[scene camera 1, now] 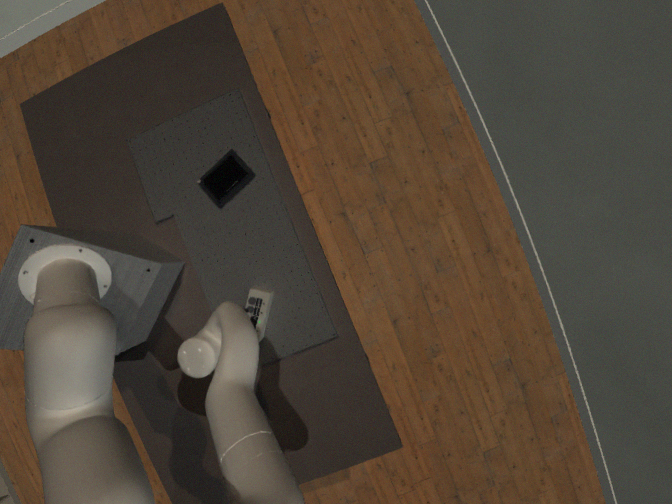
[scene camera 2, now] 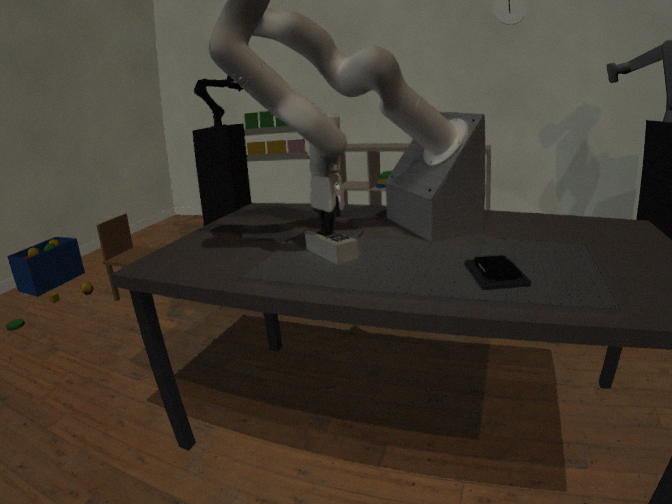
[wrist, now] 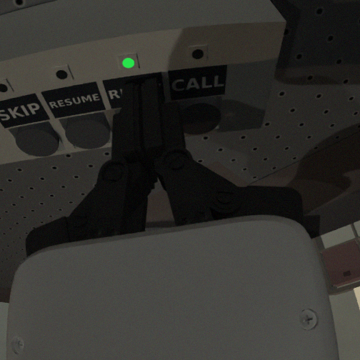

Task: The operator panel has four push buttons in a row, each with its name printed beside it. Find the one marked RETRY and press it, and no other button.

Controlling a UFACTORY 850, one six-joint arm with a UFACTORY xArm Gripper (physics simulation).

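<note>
The pale operator panel lies on the perforated board. In the wrist view its labels read SKIP, RESUME, a mostly covered one beginning with R, and CALL. A green light is lit above the covered label; the other three lights are dark. The SKIP button, RESUME button and CALL button show. My gripper is shut and empty, its fingertips down at the button below the lit light, which they hide.
A black tray-like object lies on the perforated board, away from the panel. The arm's grey wedge base stands on the table behind the board.
</note>
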